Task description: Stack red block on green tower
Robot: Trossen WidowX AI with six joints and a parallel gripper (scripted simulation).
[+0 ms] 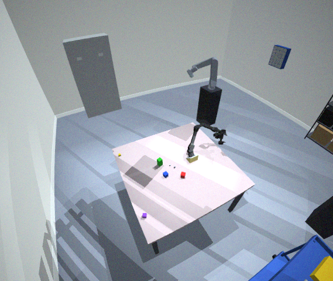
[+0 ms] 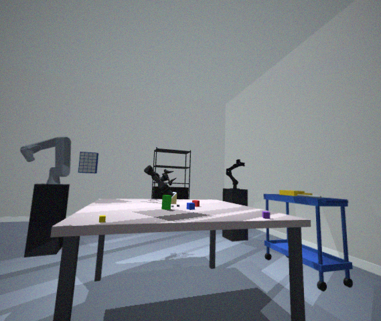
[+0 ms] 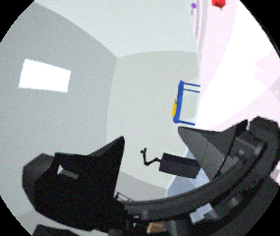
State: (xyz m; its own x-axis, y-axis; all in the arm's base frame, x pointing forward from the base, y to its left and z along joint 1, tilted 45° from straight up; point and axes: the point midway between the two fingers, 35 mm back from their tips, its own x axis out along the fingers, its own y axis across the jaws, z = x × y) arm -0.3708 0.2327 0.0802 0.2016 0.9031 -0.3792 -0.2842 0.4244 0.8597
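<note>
My gripper tip is now 600 mm short of the red block and 260 mm above it. The rest, counted from my gripper tip: blue block: 770 mm ahead, 100 mm to the right, 260 mm below; yellow block: 1120 mm ahead, 670 mm to the right, 270 mm below; purple block: 1180 mm ahead, 200 mm to the left, 260 mm below.
</note>
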